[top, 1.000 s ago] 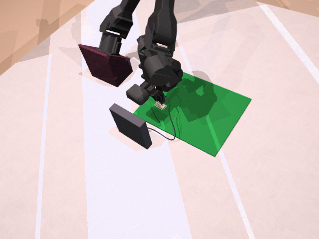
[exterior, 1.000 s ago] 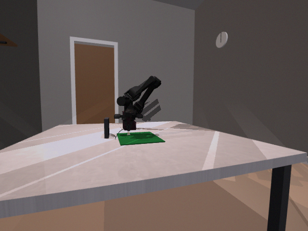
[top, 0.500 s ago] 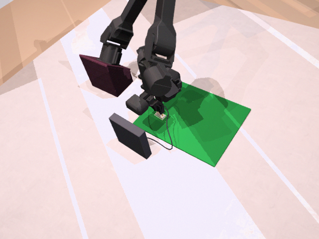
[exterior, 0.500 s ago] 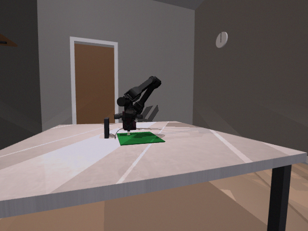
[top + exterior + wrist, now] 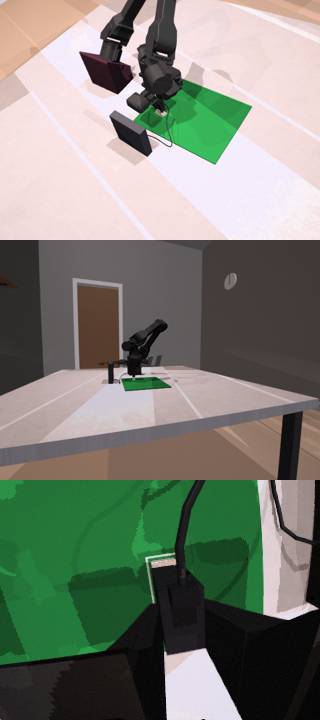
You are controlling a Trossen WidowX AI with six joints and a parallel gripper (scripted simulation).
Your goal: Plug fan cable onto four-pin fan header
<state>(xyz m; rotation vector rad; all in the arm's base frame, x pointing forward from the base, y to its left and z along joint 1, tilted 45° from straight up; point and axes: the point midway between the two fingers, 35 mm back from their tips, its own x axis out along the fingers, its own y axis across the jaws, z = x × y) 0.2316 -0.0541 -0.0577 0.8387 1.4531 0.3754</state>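
Right now my gripper tip is 10 mm short of the fan header and 30 mm above it. Round my gripper tip: black plug 10 mm ahead, 10 mm above; green board 100 mm ahead, 30 mm to the left, 50 mm below; black fan 10 mm behind, 130 mm to the right, 20 mm above.
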